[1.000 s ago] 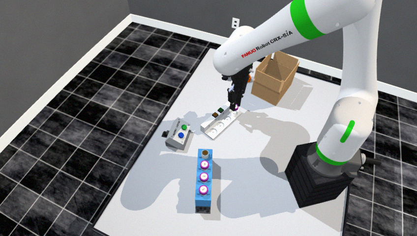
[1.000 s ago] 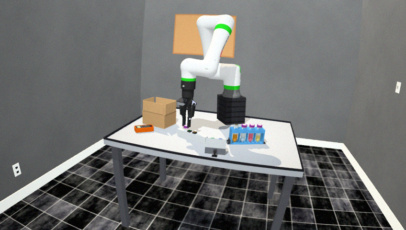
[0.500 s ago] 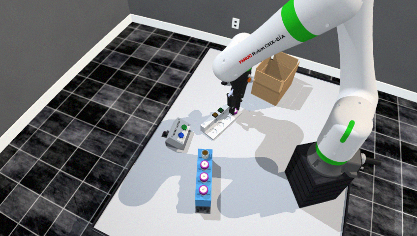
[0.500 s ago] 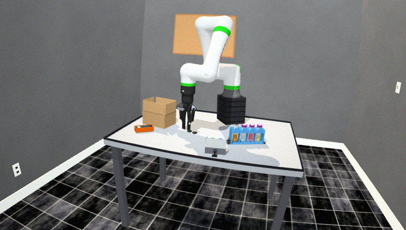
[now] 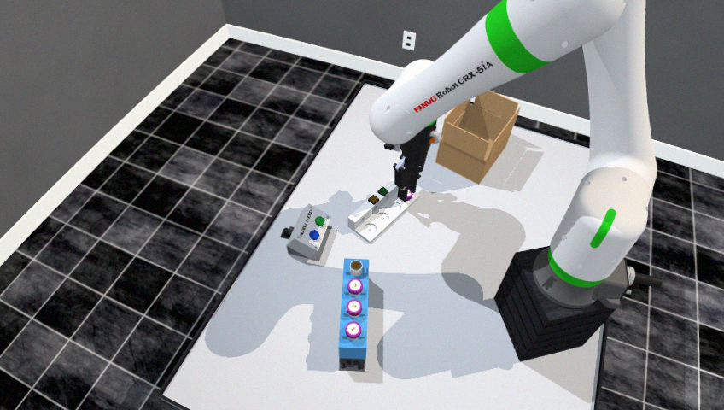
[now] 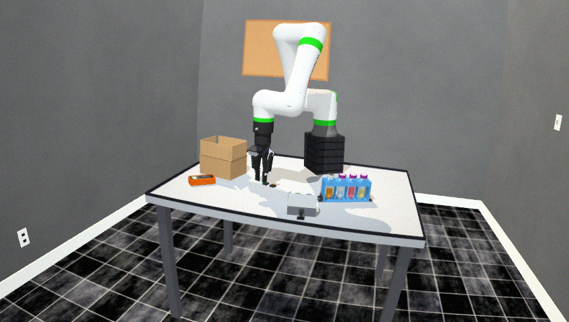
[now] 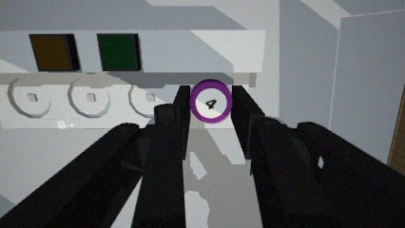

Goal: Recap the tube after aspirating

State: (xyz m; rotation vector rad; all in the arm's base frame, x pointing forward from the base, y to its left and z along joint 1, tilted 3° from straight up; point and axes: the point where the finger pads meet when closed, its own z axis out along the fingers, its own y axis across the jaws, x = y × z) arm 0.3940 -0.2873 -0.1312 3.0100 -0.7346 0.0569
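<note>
Right now my hand is 20 cm short of the blue cycle key, 23 cm to the right of it and 2 cm below it. Also, from my hand: green ready key 20 cm ahead, 19 cm to the left, 2 cm above; orange multimeter 1 cm ahead, 29 cm to the right, 4 cm below; grey key housing 22 cm ahead, 21 cm to the left.
</note>
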